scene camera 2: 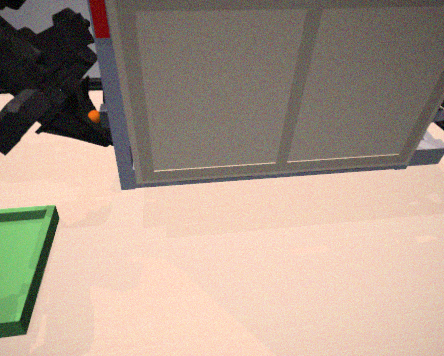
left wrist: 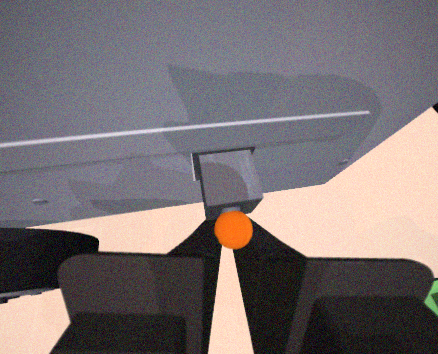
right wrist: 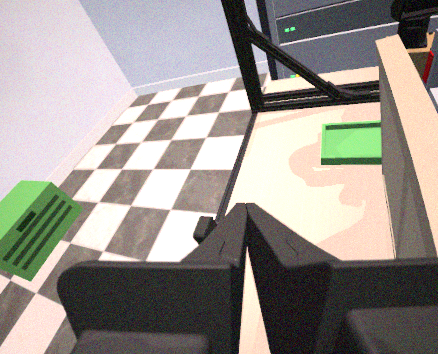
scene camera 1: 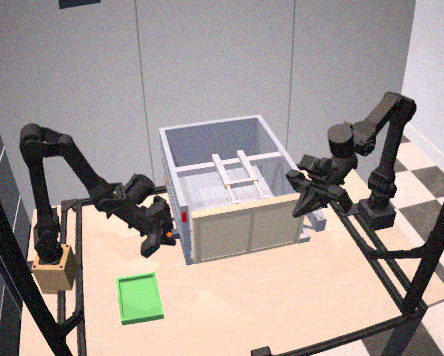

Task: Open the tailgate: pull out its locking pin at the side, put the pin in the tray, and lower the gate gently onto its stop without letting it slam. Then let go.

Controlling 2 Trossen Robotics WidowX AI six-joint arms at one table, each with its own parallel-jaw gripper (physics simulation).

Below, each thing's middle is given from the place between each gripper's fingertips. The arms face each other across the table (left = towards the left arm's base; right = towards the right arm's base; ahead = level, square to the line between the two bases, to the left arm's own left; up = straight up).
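The grey truck bed (scene camera 1: 200,160) is 33 cm ahead of my right hand, 7 cm to the left of it and 16 cm below it. As for the locking pin (left wrist: 233,228), I see it 22 cm ahead of my right hand, 23 cm to the left and 19 cm below.
Measured from my left hand, the grey truck bed is 18 cm to the right, 12 cm ahead and 6 cm above. My left gripper itself is 3 cm below the locking pin and 2 cm to the left of it.
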